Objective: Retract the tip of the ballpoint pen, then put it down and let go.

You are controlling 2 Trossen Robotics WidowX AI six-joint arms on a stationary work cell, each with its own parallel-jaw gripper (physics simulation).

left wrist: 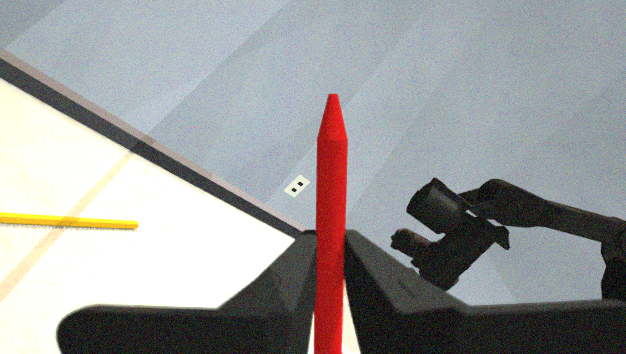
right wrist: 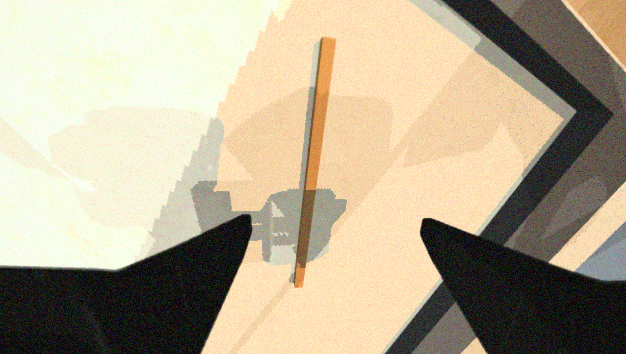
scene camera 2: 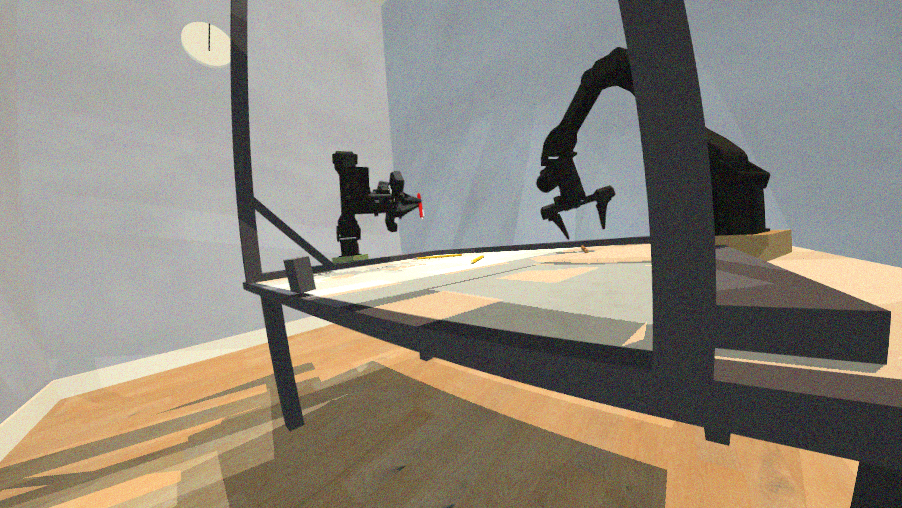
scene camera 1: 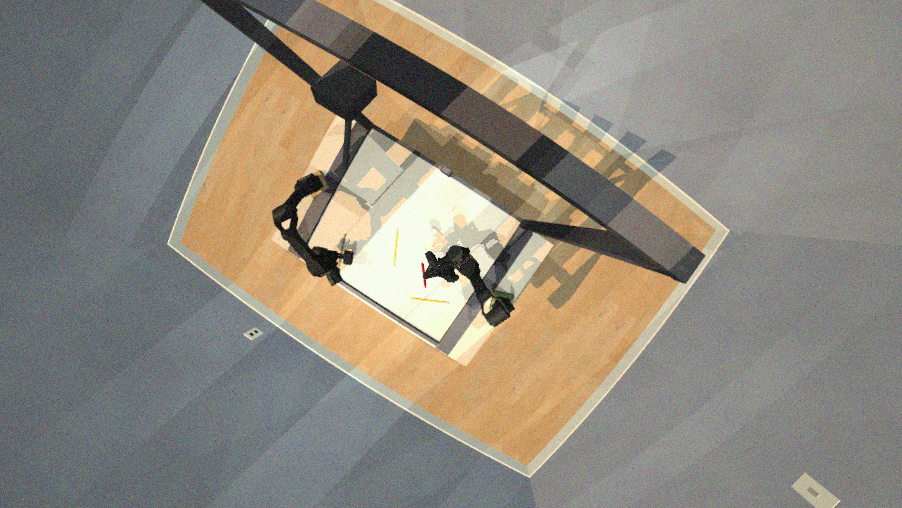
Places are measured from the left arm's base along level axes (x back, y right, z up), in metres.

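Pixels of known places: left gripper, fingertip midpoint: [left wrist: 329,241] [scene camera 2: 421,202] [scene camera 1: 423,277]; right gripper, fingertip midpoint: [right wrist: 335,224] [scene camera 2: 586,234] [scene camera 1: 337,251]; left arm's base, link origin: [scene camera 2: 350,255]; right arm's base, link origin: [scene camera 2: 734,233] [scene camera 1: 315,184].
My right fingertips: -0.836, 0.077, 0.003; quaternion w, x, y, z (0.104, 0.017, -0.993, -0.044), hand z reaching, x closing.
For each thing: its top centre in the pictures, then the offset to it from my right fingertips, as dx, dy, dz. "spot": a spot on its surface instead. Level surfaces: height alone.
- orange stick, top centre: [right wrist: 310,191] [scene camera 2: 584,247] +0.007, -0.002, -0.034
- white table top, surface height: dz -0.042
- pencil, surface spot: [left wrist: 70,221] spot: +0.459, -0.151, -0.035
A red ballpoint pen [scene camera 1: 424,277] [scene camera 2: 421,209] [left wrist: 331,185] is held above the table. My left gripper [scene camera 1: 427,271] [scene camera 2: 418,201] [left wrist: 329,241] is shut on it. In the left wrist view the pen's tapered end points up the picture and ends in a blunt red cone, with no white tip showing. In scene camera 2 the pen is roughly upright, with a small pale bit at its lower end. My right gripper [scene camera 1: 338,266] [scene camera 2: 585,232] [right wrist: 335,224] is open and empty, above an orange stick [scene camera 2: 584,249] [right wrist: 314,155] on the table.
Two yellow pencils [scene camera 1: 396,247] [scene camera 1: 429,299] lie on the white table top [scene camera 1: 378,283]; one pencil [left wrist: 70,221] shows in the left wrist view. A dark frame edge [right wrist: 530,175] borders the table. Dark posts [scene camera 2: 672,189] and beams [scene camera 1: 530,154] rise around the cell.
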